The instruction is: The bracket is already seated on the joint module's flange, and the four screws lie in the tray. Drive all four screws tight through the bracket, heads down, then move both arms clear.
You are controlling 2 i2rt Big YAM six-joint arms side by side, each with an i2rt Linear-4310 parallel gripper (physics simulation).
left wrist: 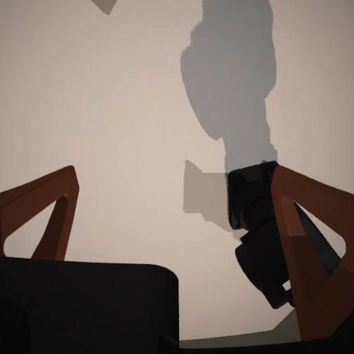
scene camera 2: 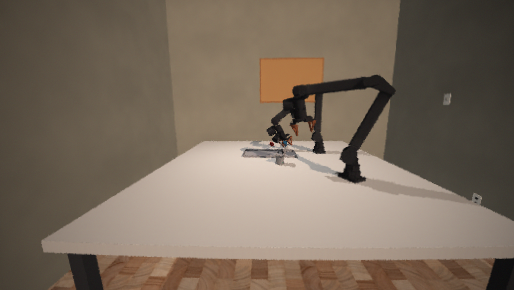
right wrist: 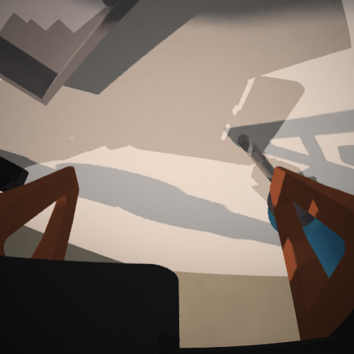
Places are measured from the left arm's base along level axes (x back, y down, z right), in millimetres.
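Pixels of known places: left gripper, fingertip midpoint: (scene camera 2: 304, 134); right gripper, fingertip midpoint: (scene camera 2: 287, 145); left arm's base, link origin: (scene camera 2: 351, 178); right arm's base, link origin: (scene camera 2: 318, 152).
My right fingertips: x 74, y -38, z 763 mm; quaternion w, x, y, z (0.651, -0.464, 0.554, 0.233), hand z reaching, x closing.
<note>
Ahead of a thing's pixels: the offset from my right fingertips to its middle. Level surfaces: height alone.
My left gripper (scene camera 2: 304, 128) (left wrist: 174, 176) is open and empty, high above the table. My right gripper (scene camera 2: 285, 140) (right wrist: 174, 177) is open, low near the tray. In the right wrist view a screwdriver-like tool with a metal shaft (right wrist: 260, 160) and a blue handle (right wrist: 322, 245) lies beyond the right-hand finger, not between the fingertips; its blue part also shows in the scene view (scene camera 2: 285, 143). The grey tray (scene camera 2: 249, 156) (right wrist: 76, 62) lies below the grippers. The small grey joint module {dy +7, dx -282, dz -346 mm} (scene camera 2: 280, 161) stands at its near edge. The bracket and the screws cannot be made out.
A small red object {dy +22, dx -50, dz +202 mm} (scene camera 2: 272, 144) lies behind the tray on the white table {dy +39 mm} (scene camera 2: 200, 210). The arm bases (scene camera 2: 352, 172) (scene camera 2: 318, 146) stand to the right. A black arm part (left wrist: 260, 240) shows behind the right-hand finger in the left wrist view. Arm shadows cross the table.
</note>
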